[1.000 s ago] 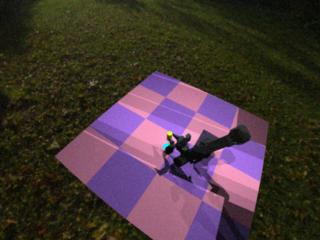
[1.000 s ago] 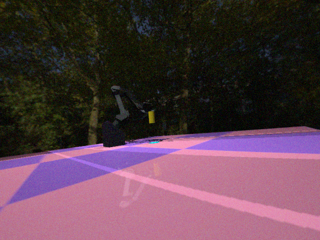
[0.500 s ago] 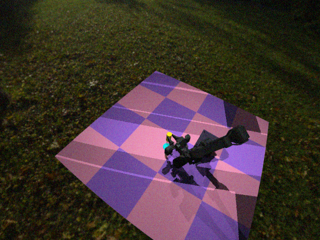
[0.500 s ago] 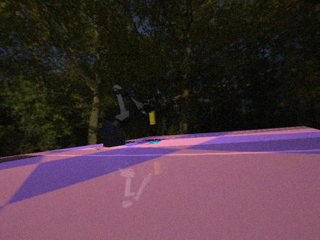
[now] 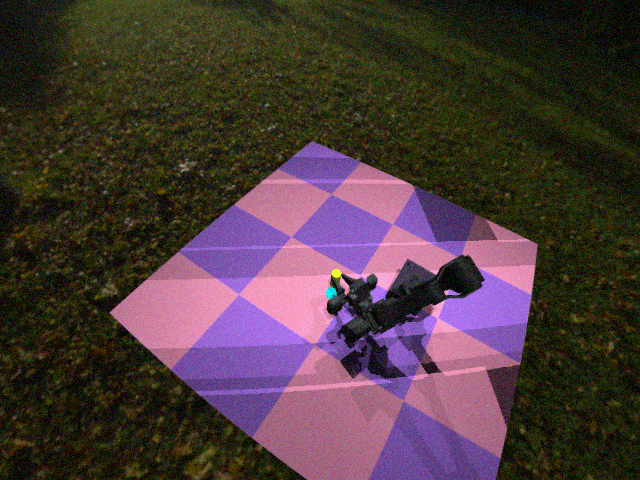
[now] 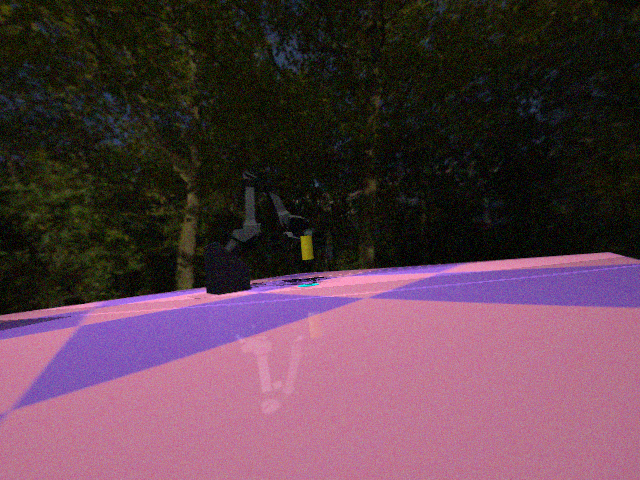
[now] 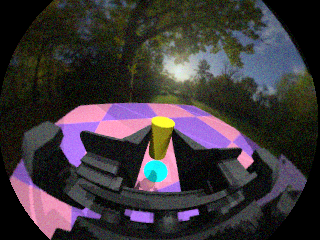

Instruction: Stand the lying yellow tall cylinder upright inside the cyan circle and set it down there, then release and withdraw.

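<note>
Now: gripper tip 130 mm above the cyan circle. Also, from my gripper tip: cylinder 20 mm below.
</note>
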